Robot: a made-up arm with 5 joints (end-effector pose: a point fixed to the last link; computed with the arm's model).
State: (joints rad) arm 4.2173 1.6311 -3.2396 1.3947 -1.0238
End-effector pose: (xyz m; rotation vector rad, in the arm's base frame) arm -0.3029 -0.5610 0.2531 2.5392 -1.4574 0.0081
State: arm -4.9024 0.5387 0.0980 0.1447 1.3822
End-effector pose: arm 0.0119 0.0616 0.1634 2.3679 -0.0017 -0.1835
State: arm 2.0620 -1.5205 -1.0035 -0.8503 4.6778
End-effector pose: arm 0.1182 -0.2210 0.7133 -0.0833 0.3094 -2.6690
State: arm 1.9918 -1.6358 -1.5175 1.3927 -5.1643
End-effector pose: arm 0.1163 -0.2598 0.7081 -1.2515 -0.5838 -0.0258
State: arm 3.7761 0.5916 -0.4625 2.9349 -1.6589
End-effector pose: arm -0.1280 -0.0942 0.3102 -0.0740 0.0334 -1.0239
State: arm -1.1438 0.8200 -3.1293 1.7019 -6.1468
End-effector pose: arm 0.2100 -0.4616 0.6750 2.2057 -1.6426 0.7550
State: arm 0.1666 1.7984 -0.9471 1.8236 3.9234
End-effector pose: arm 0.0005 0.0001 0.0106 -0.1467 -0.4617 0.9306
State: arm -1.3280 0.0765 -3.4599 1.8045 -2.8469
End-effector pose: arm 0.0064 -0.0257 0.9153 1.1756 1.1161 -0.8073
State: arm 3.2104 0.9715 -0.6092 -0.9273 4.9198
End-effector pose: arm -0.3210 -0.0221 0.1104 1.7413 -2.0011 -0.4644
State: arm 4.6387 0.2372 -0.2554 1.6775 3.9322
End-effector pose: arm -0.0073 -0.0995 0.2413 -1.4270 -0.5261 -0.6880
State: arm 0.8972 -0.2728 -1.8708 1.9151 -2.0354
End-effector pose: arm 0.1604 0.2010 0.7425 0.3134 2.9882 0.2906
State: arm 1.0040 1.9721 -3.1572 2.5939 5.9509
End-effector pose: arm 0.2436 0.3827 0.0329 1.6602 1.3103 -1.6967
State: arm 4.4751 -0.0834 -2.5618 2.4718 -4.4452
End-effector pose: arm -0.0432 -0.1788 0.8093 0.7805 3.0282 -0.2719
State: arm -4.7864 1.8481 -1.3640 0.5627 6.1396
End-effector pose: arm 0.0107 0.1442 -0.1884 1.5582 1.6706 -1.0278
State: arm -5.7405 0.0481 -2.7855 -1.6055 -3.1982
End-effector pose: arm 0.0159 0.0096 0.8486 0.3578 -1.1581 0.4257
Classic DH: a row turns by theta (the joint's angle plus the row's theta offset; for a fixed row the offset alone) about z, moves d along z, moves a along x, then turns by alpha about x. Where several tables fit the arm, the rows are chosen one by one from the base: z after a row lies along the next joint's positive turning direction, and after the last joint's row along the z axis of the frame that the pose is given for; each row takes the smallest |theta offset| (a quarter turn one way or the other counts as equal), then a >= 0, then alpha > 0; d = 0 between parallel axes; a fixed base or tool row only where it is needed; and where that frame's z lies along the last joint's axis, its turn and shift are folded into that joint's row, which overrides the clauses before.
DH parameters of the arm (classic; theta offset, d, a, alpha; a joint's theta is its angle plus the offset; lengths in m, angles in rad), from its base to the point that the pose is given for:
joint 1: 0 0.315 0 -1.5708
joint 2: -1.3857 0 0.2879 0
joint 3: -0.4091 0 -0.2882 0
joint 4: -1.3469 0 -0.064 1.5708
joint 5: 3.1416 0.082 0 0

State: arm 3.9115 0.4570 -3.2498 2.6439 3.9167
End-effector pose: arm -0.2037 -0.1975 0.7599 3.0333 -0.0079 -0.1622
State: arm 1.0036 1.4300 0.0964 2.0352 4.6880
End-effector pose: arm -0.0082 -0.0129 0.3268 0.1494 0.5370 2.5021
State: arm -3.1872 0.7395 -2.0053 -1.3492 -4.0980
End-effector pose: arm -0.5025 0.0229 0.5681 -0.5743 -0.2812 2.0811
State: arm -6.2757 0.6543 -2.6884 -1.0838 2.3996
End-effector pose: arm 0.3750 0.0028 0.7736 -0.0088 0.0224 -0.7345
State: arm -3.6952 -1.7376 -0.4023 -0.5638 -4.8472
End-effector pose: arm 0.0926 -0.0572 0.6270 -0.3792 -0.2463 0.8679
